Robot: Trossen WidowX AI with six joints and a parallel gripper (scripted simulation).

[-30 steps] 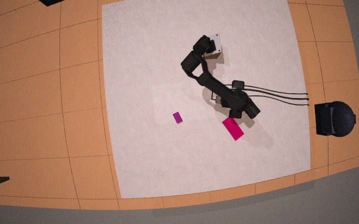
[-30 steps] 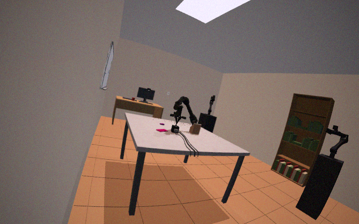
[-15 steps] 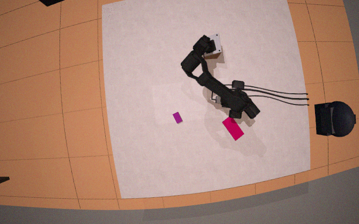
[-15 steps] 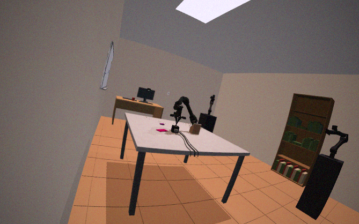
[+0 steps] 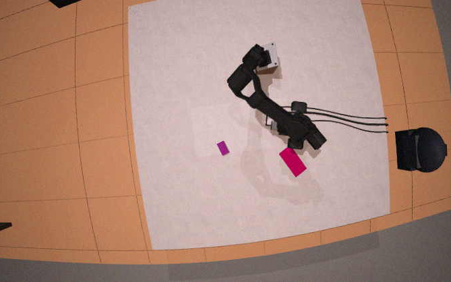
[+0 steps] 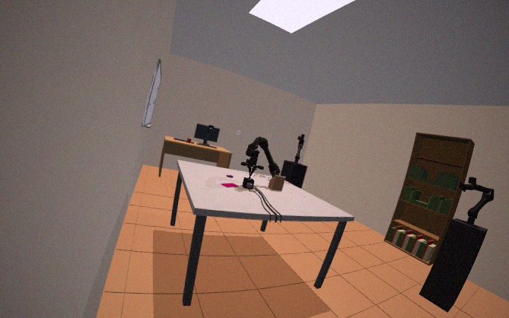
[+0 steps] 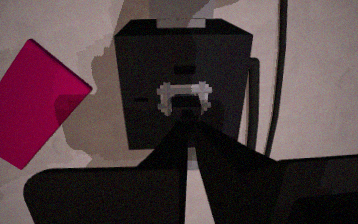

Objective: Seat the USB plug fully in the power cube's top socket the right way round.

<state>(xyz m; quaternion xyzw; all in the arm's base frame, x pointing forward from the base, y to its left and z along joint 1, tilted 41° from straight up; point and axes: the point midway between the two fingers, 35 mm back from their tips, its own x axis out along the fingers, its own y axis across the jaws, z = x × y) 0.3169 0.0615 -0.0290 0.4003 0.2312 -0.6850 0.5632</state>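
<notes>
The dark USB plug is 20 mm below my gripper tip. Also, from my gripper tip: magenta card: 160 mm ahead, 100 mm below; then USB socket: 40 mm below; then purple block: 40 mm ahead, 320 mm to the right, 100 mm below.
</notes>
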